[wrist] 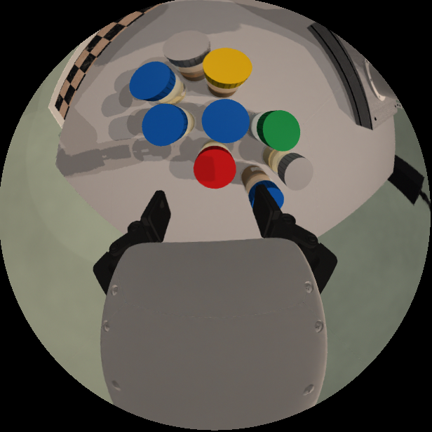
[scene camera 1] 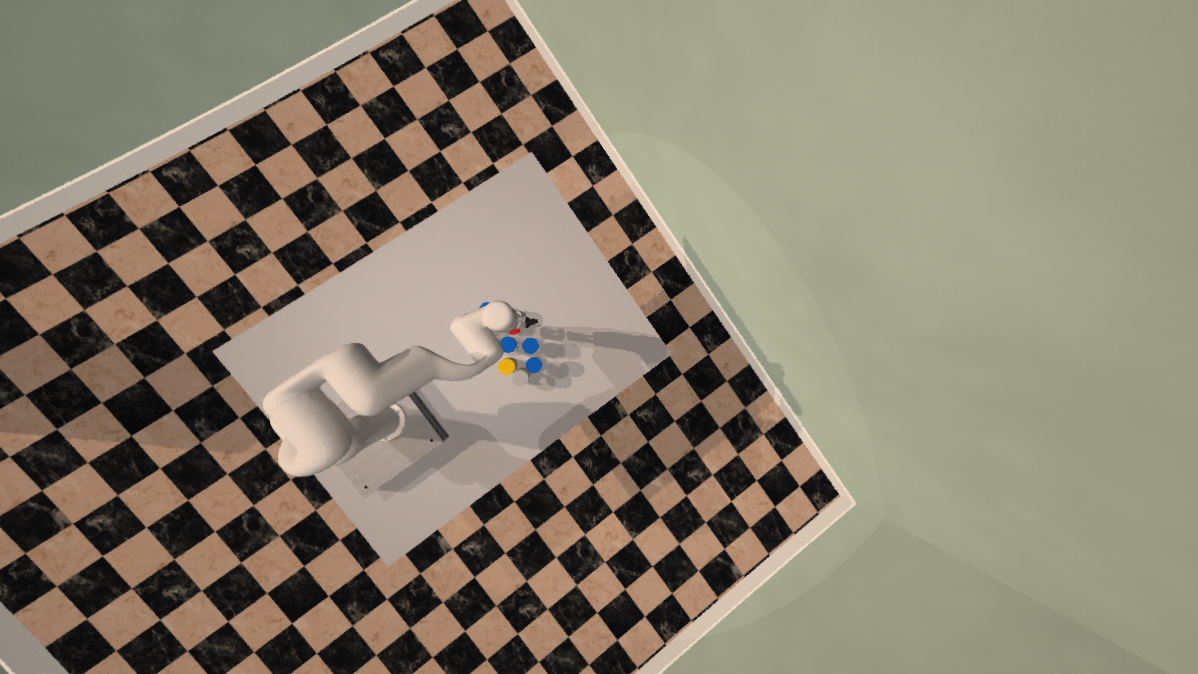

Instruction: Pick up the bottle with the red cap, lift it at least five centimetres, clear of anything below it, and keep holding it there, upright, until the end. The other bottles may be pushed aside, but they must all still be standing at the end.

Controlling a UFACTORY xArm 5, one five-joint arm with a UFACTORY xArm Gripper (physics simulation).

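Frame: origin at the arm's base, x ahead, y left, z up, level; metres.
Seen in the pictures: arm's base at its link origin: (scene camera 1: 385,420).
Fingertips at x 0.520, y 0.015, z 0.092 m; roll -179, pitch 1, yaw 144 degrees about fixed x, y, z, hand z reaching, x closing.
Note:
Pixels of each thing's top centre, then the offset from my fingertips to it. Level surfaces: height alone.
- bottle with the red cap, top centre: (scene camera 1: 512,326) 0.054 m down, 0.009 m back, 0.004 m right
- yellow-capped bottle at its top centre: (scene camera 1: 506,366) 0.054 m down, 0.104 m back, 0.102 m right
- pale table at its surface level: 0.160 m down
The bottle with the red cap (scene camera 1: 514,331) (wrist: 215,168) stands upright among the other bottles; in the scene view the arm hides most of it. My gripper (scene camera 1: 531,321) (wrist: 210,199) is open and empty. In the wrist view the red cap lies just beyond the gap between the fingertips. A blue-capped bottle (scene camera 1: 485,305) (wrist: 275,194) stands by the right finger, which covers part of its cap. A blue-capped bottle (scene camera 1: 508,344) (wrist: 225,121), a green-capped bottle (wrist: 281,130) and a grey-capped bottle (wrist: 298,173) stand close to the red one.
Two more blue-capped bottles, one (scene camera 1: 530,345) (wrist: 164,125) nearer and one (scene camera 1: 533,364) (wrist: 152,81) farther, stand beyond with a yellow-capped bottle (scene camera 1: 506,366) (wrist: 227,65) and another grey-capped bottle (wrist: 186,47). All stand on the pale table (scene camera 1: 402,276) (wrist: 345,165). A dark bar (scene camera 1: 428,416) (wrist: 345,75) lies by the arm's base.

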